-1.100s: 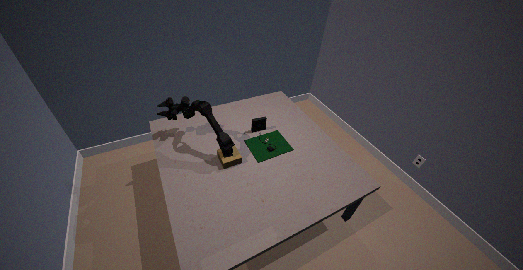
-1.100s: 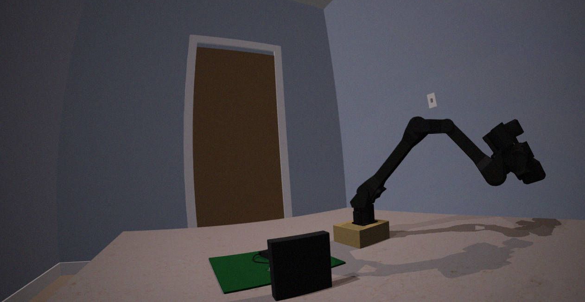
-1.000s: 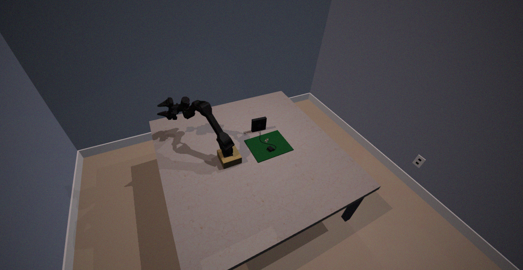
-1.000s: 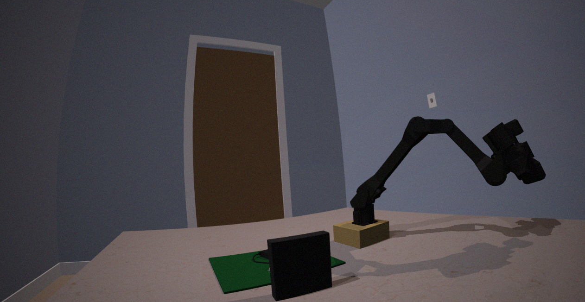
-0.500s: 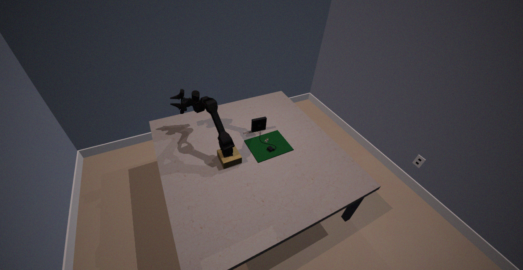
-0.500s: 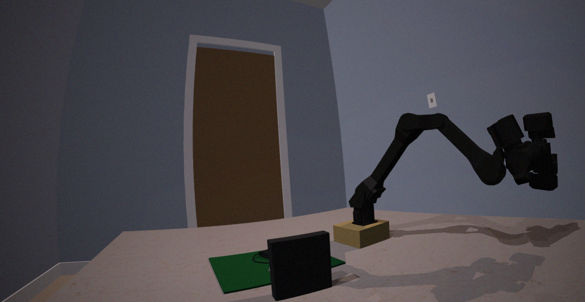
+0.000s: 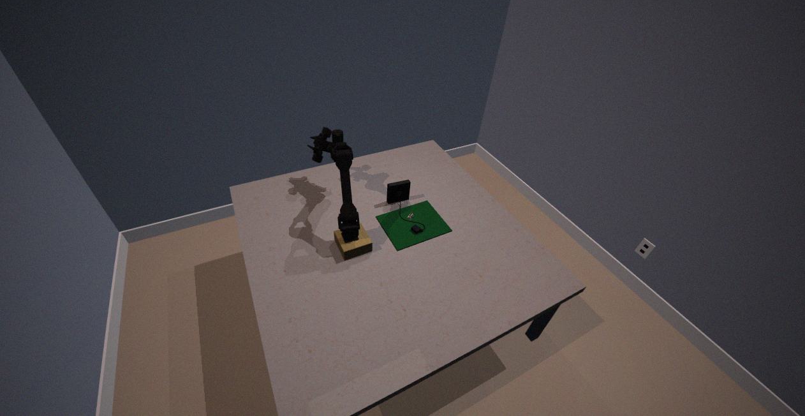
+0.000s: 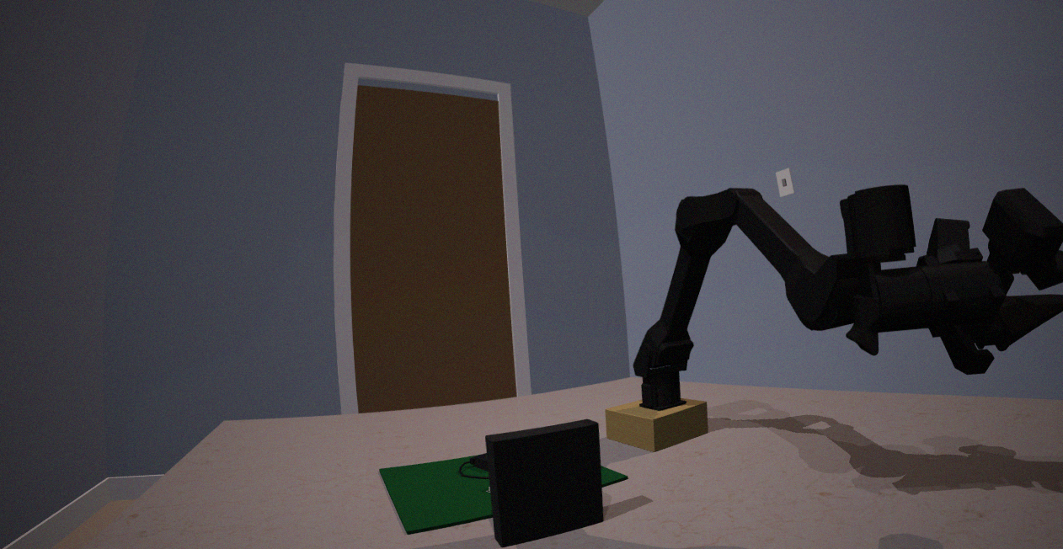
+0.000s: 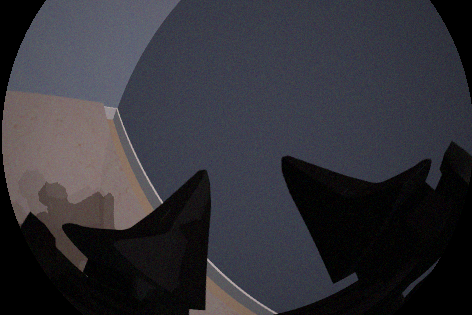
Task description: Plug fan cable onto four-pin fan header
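The black fan plug is 370 mm ahead of my gripper tip, 620 mm to the right of it and 200 mm below it. Also, from my gripper tip: green board 380 mm ahead, 570 mm to the right, 230 mm below; black fan 380 mm ahead, 390 mm to the right, 150 mm below; pale four-pin header 390 mm ahead, 520 mm to the right, 210 mm below.
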